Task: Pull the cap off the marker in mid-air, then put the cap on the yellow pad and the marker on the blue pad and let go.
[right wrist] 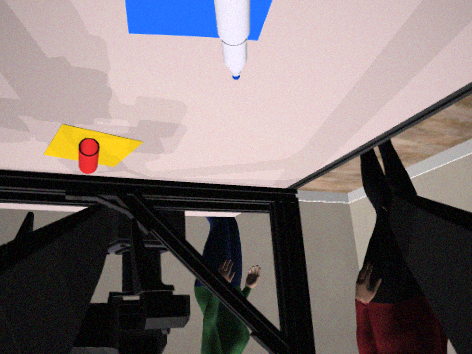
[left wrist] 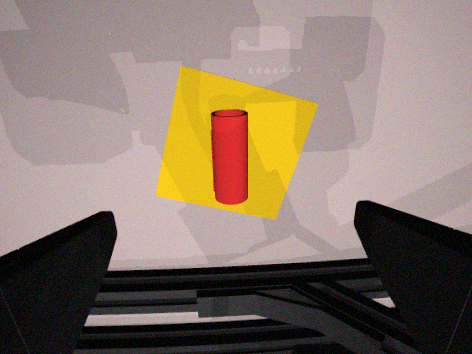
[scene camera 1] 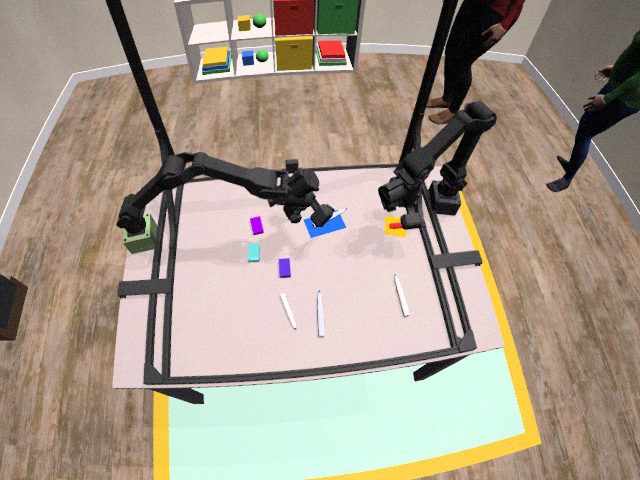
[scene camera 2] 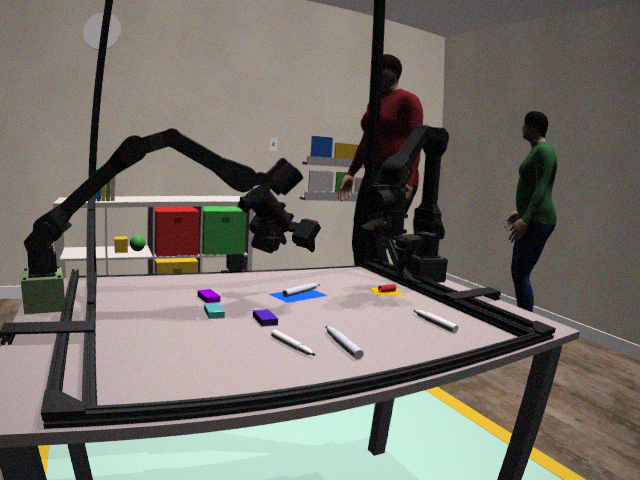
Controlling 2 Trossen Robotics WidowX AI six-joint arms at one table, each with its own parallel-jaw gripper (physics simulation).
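Frame: origin at the left arm's base, x ahead, y up, z right, level; millimetres.
Where they show: left gripper, fingertip midpoint: (left wrist: 236,218) (scene camera 1: 400,216) (scene camera 2: 390,267); right gripper, fingertip midpoint: (right wrist: 251,213) (scene camera 1: 326,200) (scene camera 2: 299,246); left arm's base, link origin: (scene camera 1: 447,191) (scene camera 2: 426,256); right arm's base, link origin: (scene camera 1: 136,227) (scene camera 2: 41,273).
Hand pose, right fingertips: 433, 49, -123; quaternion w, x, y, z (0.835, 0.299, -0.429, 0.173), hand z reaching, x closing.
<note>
Things, the pixels of their top centre, and the offset from my right fingertips, as dx, dy, dz.
- white marker, top centre: (right wrist: 233,14) (scene camera 2: 303,285) (scene camera 1: 330,215) -20, -103, +15
- red cap, top centre: (left wrist: 230,163) (right wrist: 87,165) (scene camera 2: 387,285) (scene camera 1: 397,224) -250, -102, +0
- yellow pad, top centre: (left wrist: 233,151) (right wrist: 91,148) (scene camera 2: 386,291) (scene camera 1: 395,226) -249, -120, +3
- Magenta, top centre: (scene camera 2: 208,293) (scene camera 1: 256,224) +225, -106, -42
The white marker (scene camera 1: 338,213) (scene camera 2: 301,289) (right wrist: 233,20) lies on the blue pad (scene camera 1: 328,229) (scene camera 2: 310,297) (right wrist: 170,17), its blue tip reaching past the pad's edge. The red cap (scene camera 1: 395,225) (scene camera 2: 387,287) (left wrist: 231,157) (right wrist: 88,160) lies on its side on the yellow pad (scene camera 1: 395,233) (left wrist: 272,135) (right wrist: 112,147), apart from the marker. My right gripper (scene camera 1: 306,221) (right wrist: 251,213) is open and empty above the blue pad, tilted, partly covering the marker in scene camera 1. My left gripper (left wrist: 236,218) is open and empty over the yellow pad, its fingers wide to either side of the cap.
Magenta (scene camera 1: 256,225), teal (scene camera 1: 253,252) and purple (scene camera 1: 284,267) blocks lie left of the blue pad. Three other white markers (scene camera 1: 288,311) (scene camera 1: 321,313) (scene camera 1: 401,295) lie nearer the front. A black frame (scene camera 1: 310,370) borders the table, with uprights behind. Two people stand beyond it.
</note>
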